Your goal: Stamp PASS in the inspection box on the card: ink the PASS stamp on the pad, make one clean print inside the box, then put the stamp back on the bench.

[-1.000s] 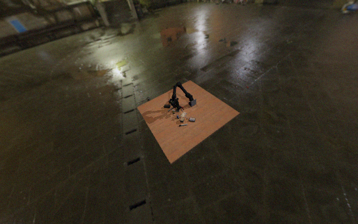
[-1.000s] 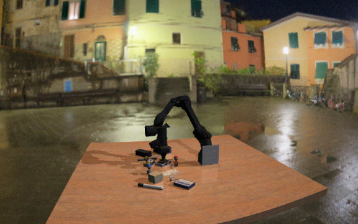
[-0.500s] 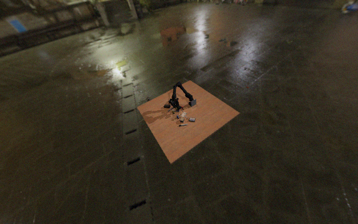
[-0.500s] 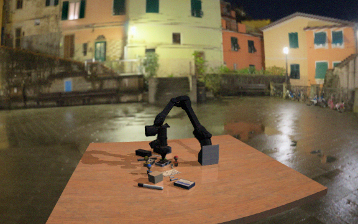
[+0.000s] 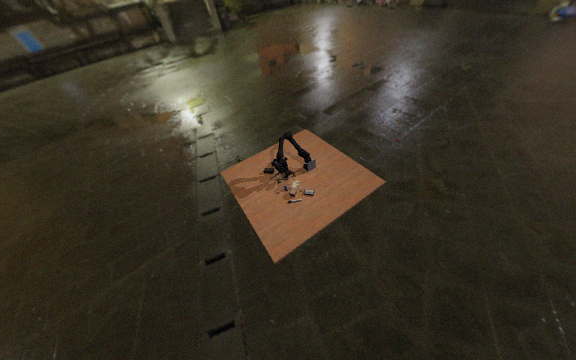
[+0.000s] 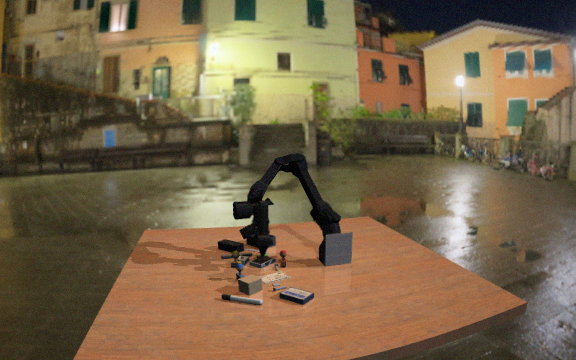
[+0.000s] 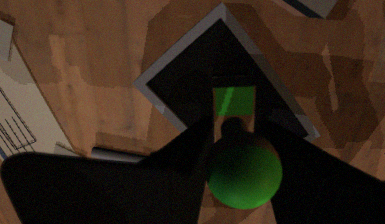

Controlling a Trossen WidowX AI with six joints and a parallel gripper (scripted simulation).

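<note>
Now: the PASS stamp right at my gripper tip. The rest, counted from my gripper tip: red-knob stamp: 80 mm behind, 30 mm to the left, 20 mm below; then yellow stamp: 100 mm ahead, 40 mm to the left, 20 mm below; then ink pad: 30 mm below.
</note>
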